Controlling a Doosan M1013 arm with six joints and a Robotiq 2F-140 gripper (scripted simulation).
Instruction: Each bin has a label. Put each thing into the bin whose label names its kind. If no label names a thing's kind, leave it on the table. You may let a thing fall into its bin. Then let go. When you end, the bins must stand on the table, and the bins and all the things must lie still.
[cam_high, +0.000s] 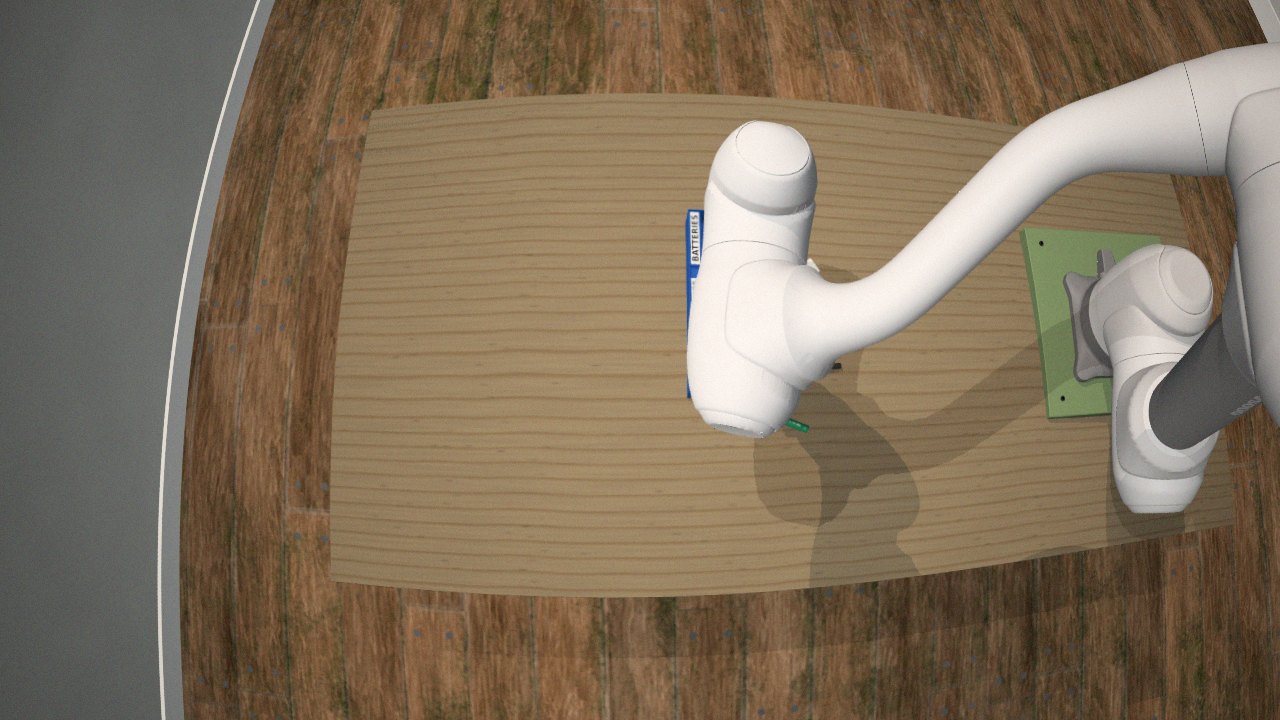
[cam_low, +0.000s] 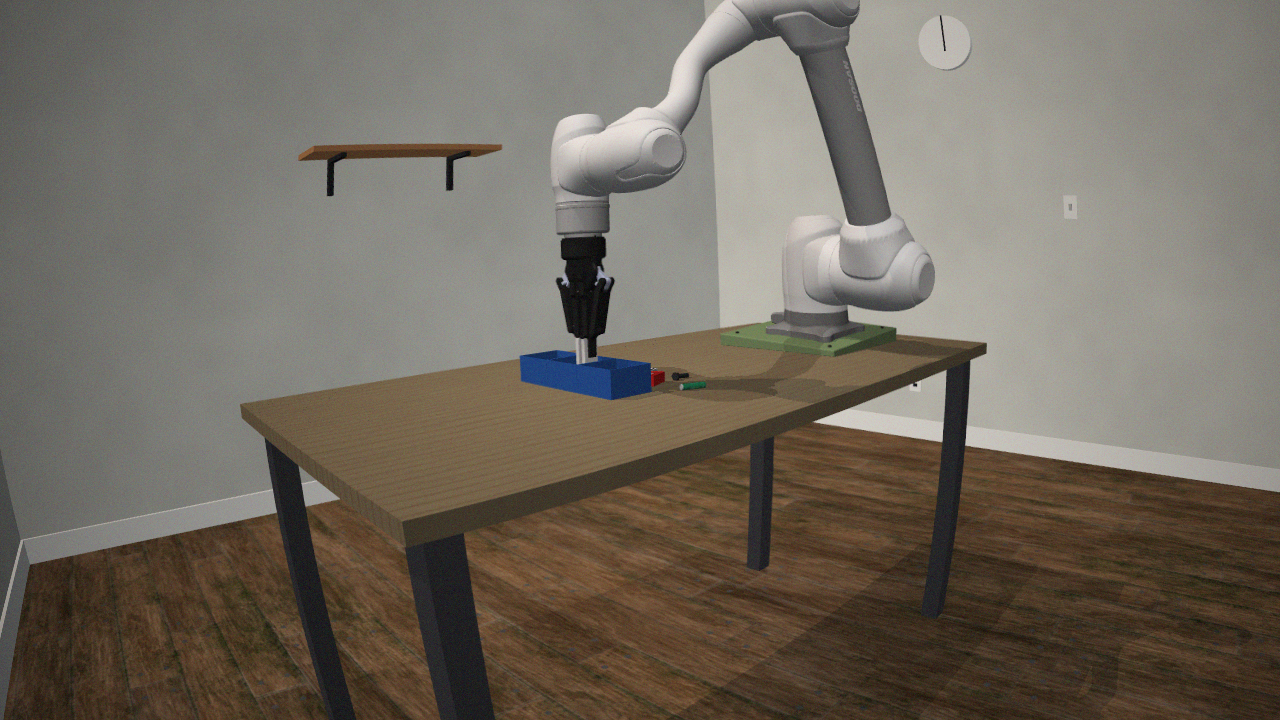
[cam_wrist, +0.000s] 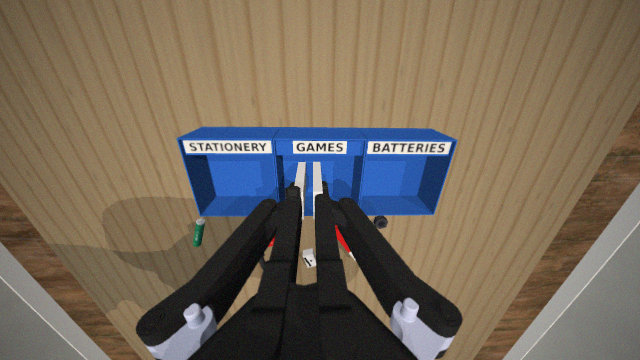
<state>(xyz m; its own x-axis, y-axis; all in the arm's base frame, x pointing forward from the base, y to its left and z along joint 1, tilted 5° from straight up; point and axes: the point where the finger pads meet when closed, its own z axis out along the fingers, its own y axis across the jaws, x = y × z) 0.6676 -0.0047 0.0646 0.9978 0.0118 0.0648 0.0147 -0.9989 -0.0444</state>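
Right now my hand is 100 mm past the green battery, 150 mm to the right of it and 40 mm above it. Round my hand: white eraser: 110 mm behind, 60 mm to the right, 40 mm below; then red 9V battery: 100 mm behind, 60 mm to the left, 40 mm below; then black nut: 80 mm behind, 100 mm to the right, 50 mm below.
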